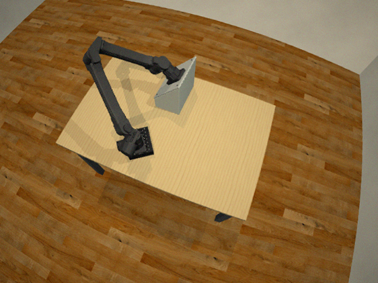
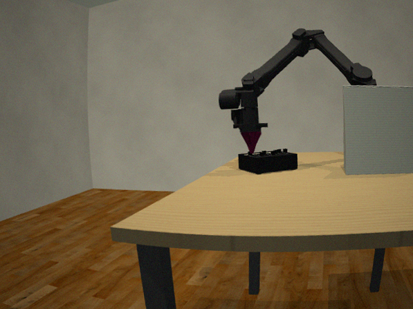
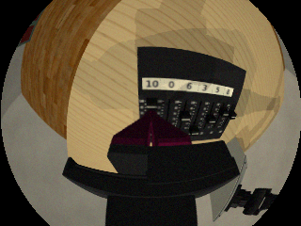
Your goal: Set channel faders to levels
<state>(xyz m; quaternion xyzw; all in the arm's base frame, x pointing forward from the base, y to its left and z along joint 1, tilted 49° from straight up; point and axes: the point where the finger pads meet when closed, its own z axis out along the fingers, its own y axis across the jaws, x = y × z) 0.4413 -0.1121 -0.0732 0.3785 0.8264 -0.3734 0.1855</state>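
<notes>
My gripper is now 10 mm short of the fader cap, 10 mm to the left of it and 10 mm above it. Round my hand: master cap 100 mm behind, 90 mm to the right, 10 mm below.
</notes>
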